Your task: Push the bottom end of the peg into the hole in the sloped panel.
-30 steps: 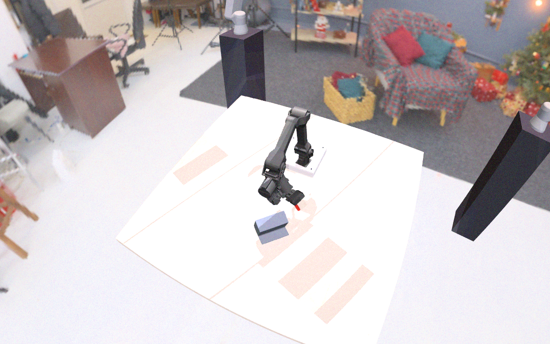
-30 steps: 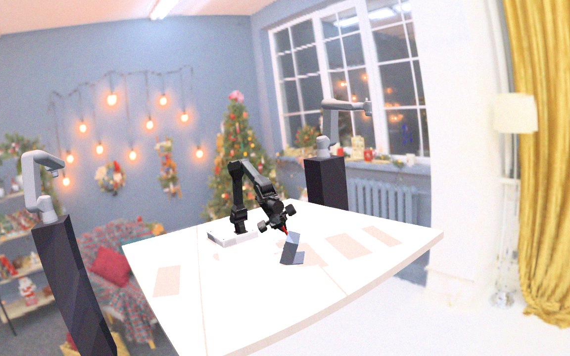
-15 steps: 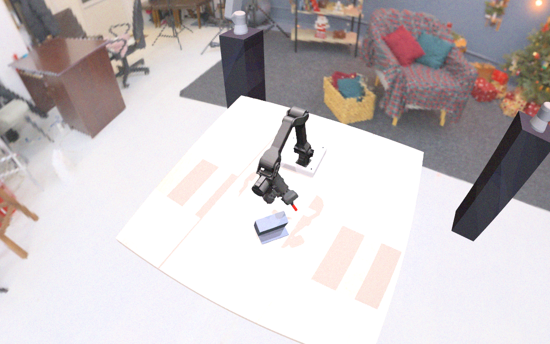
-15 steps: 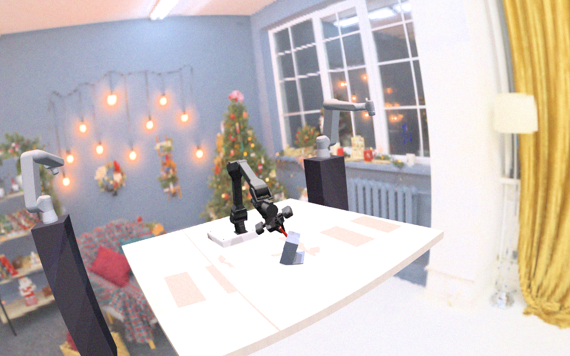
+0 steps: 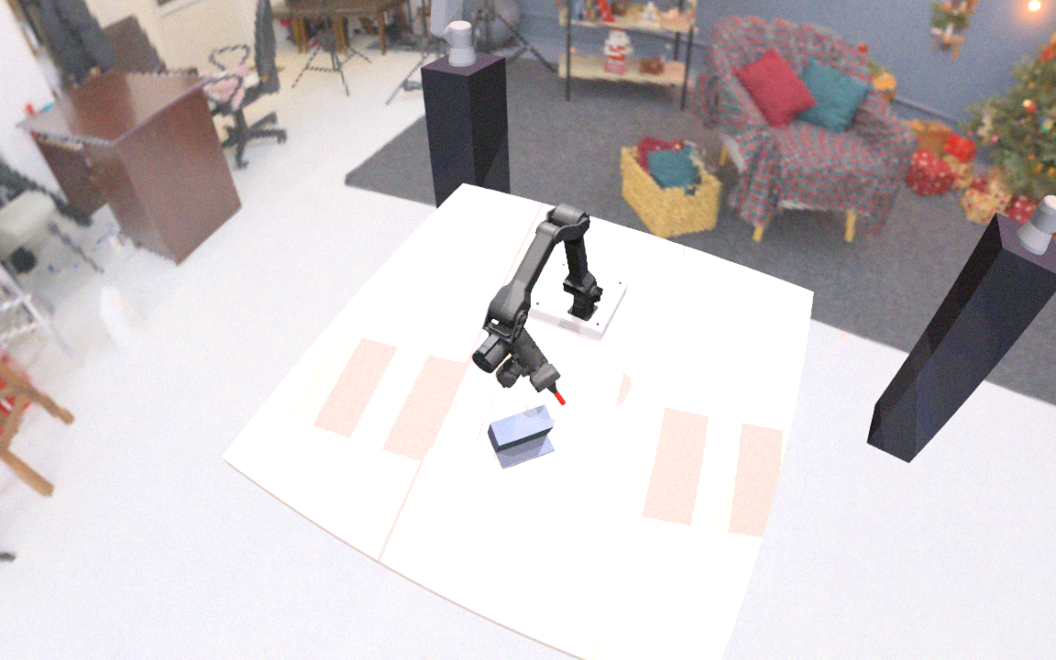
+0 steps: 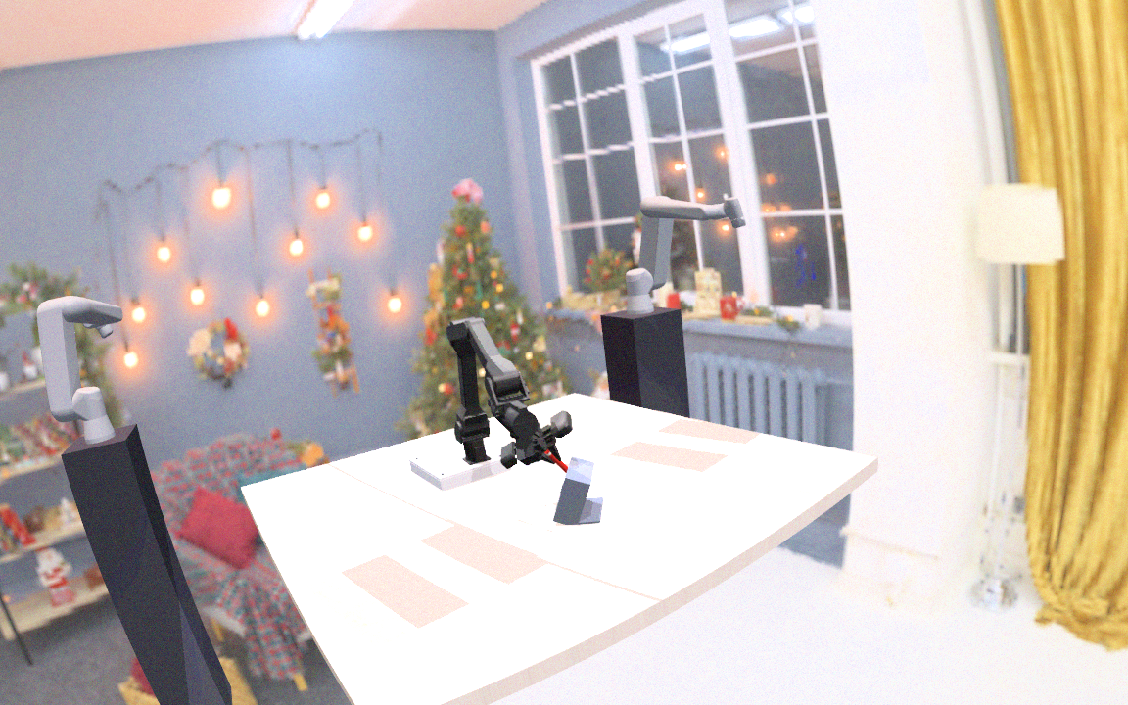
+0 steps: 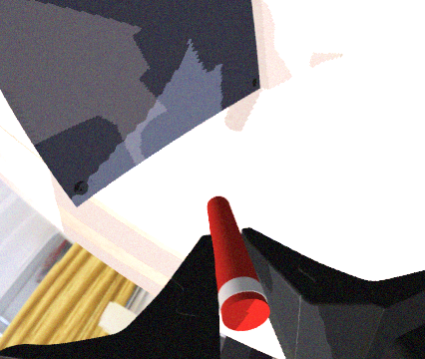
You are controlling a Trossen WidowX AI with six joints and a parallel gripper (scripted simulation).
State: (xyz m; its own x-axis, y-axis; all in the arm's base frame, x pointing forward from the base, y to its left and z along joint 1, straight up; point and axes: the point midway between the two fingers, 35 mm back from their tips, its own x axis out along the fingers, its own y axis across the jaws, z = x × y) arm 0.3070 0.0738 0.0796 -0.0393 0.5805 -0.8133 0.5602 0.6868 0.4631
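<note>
The sloped panel is 110 mm ahead of my gripper tip, 20 mm to the right of it and 40 mm below it. The rest, counted from my gripper tip: red peg: 10 mm to the right, 10 mm above.
</note>
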